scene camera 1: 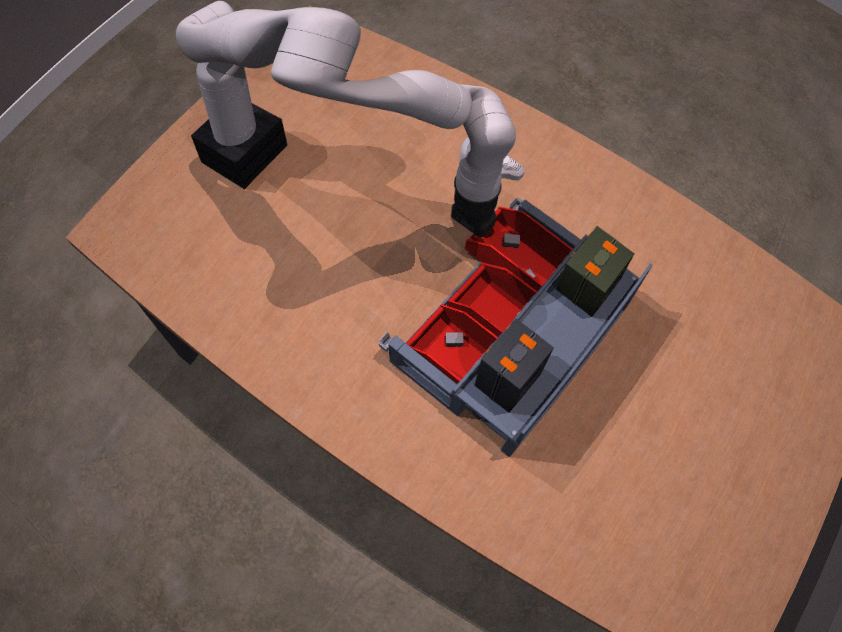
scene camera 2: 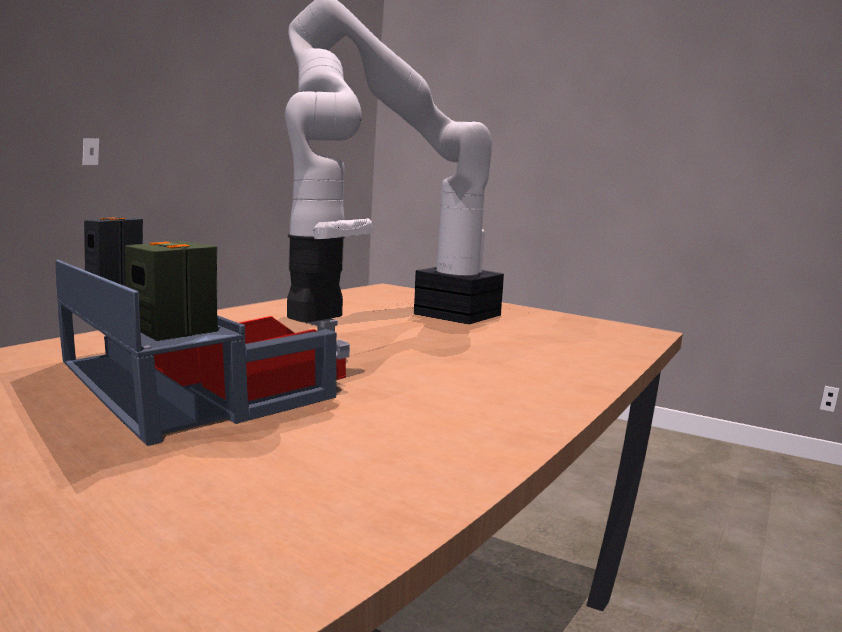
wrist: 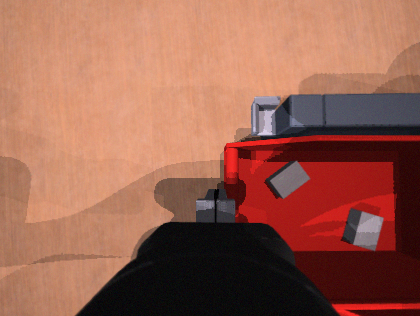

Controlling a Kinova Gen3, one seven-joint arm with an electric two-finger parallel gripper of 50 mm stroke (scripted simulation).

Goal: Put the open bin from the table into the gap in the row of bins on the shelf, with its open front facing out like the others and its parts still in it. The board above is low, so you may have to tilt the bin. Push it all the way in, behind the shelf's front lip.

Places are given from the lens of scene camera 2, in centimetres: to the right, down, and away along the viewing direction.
black box [scene camera 2: 105, 240]: -44, -10, 71
green box [scene camera 2: 177, 284]: -26, -3, 57
The marked spots on the black box and the green box are 24 cm apart.
